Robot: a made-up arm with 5 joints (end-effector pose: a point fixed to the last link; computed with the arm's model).
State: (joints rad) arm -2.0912 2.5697 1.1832 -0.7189 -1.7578
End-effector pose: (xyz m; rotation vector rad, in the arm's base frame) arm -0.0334 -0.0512 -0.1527 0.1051 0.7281 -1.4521
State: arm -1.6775 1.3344 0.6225 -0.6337 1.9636
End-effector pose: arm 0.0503 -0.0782 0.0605 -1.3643 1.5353 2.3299
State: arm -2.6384 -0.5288 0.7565 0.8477 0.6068
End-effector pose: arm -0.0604 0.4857 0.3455 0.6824 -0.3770 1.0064
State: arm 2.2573 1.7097 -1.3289 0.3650 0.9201
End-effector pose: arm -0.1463 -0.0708 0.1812 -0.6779 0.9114 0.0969
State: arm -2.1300 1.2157 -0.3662 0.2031 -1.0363
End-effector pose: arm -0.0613 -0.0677 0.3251 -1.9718 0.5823 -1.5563
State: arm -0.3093 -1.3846 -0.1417 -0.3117 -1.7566
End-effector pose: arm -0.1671 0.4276 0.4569 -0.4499 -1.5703 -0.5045
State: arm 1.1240 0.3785 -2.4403 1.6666 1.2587
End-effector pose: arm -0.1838 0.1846 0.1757 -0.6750 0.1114 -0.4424
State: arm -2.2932 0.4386 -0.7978 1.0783 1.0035
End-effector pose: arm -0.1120 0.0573 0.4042 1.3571 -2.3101 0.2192
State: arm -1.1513 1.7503 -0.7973 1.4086 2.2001
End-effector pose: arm -0.2413 -0.0489 0.0466 -0.4608 -0.3793 -1.4475
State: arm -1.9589 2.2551 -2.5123 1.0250 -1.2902
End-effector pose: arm -0.1539 0.0250 0.0759 -1.1220 2.8228 0.6558
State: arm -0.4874 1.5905 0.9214 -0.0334 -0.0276
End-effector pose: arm -0.1409 0.0513 -0.1700 -1.6164 0.8274 1.5673
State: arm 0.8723 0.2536 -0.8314 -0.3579 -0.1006
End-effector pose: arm -0.1038 0.1895 -0.0722 2.1012 -0.8992 -1.5331
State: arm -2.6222 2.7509 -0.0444 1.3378 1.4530
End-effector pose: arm 0.0613 0.0661 -0.1245 2.3534 -1.0197 -1.6957
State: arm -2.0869 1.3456 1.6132 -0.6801 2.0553
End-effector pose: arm 0.1507 0.0407 0.2097 2.1423 -0.7027 -1.5291
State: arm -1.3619 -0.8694 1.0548 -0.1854 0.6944
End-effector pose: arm -0.0871 0.6061 0.1998 1.9095 0.6509 0.3039
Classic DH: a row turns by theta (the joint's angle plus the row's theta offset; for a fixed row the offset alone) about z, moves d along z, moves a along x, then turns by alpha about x. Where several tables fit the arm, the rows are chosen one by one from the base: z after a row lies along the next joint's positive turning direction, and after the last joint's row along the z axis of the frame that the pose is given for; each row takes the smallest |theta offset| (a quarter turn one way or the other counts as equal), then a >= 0, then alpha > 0; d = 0 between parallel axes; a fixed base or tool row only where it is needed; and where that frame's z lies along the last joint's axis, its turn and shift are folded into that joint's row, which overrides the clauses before.
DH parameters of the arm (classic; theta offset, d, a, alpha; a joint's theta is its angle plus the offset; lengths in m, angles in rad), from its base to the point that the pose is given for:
base (fixed): -0.1633 0.1665 -0.1984 -1.4114
joint 1: 0.8213 0.1626 -0.0615 -1.1368
joint 2: 0.0743 0.1369 0.1722 2.0217
joint 3: -1.1607 0.1809 0.0935 0.9622
joint 4: -0.893 -0.103 -0.0523 1.4201
joint 5: 0.2543 -0.0626 -0.0634 0.8165
tool (fixed): -2.0625 0.0184 0 0

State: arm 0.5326 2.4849 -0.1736 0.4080 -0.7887
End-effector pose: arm -0.4460 -0.0657 0.3076 0.6642 -1.7170 -1.9443
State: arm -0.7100 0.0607 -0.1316 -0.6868 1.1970
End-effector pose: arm 0.1454 0.1683 0.1599 2.1594 -1.6868 -1.2267
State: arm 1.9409 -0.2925 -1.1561 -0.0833 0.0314
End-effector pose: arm -0.2458 0.3322 -0.0011 1.4213 -0.1199 -2.3342
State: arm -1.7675 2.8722 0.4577 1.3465 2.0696
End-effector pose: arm -0.2149 0.1362 -0.2282 1.3460 -0.5481 -2.0074
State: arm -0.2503 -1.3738 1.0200 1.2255 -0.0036
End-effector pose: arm -0.3130 0.4760 0.2391 0.2991 2.3670 0.6560
